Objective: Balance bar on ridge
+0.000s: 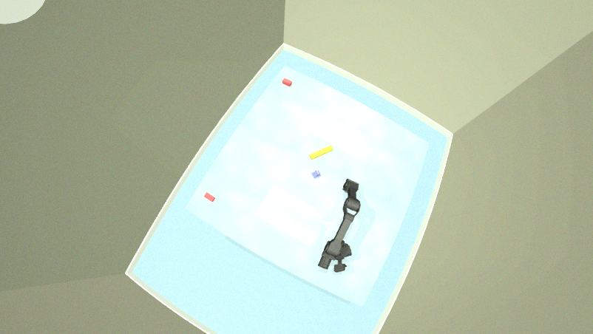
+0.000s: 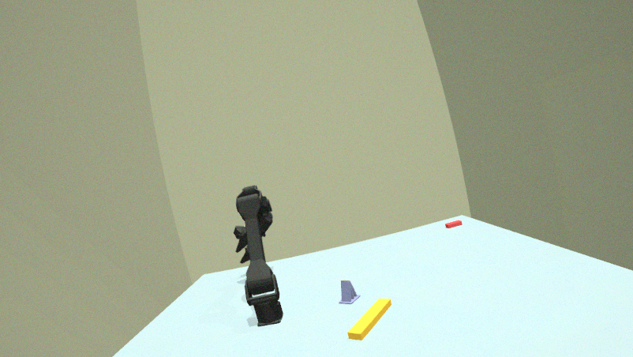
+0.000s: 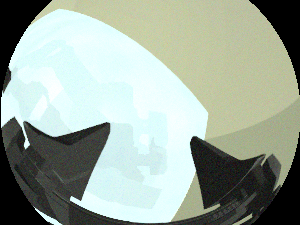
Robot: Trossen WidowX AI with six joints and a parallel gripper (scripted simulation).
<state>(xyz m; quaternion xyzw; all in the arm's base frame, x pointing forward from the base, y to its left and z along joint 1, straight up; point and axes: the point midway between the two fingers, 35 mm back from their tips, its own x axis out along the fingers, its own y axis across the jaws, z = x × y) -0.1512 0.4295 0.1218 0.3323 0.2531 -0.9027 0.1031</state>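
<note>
Right now my gripper tip is 55 cm to the left of the yellow bar, 44 cm short of it and 9 cm above it. Round my gripper tip: red block (92 cm ahead, 9 cm below, 7 cm to the left).
</note>
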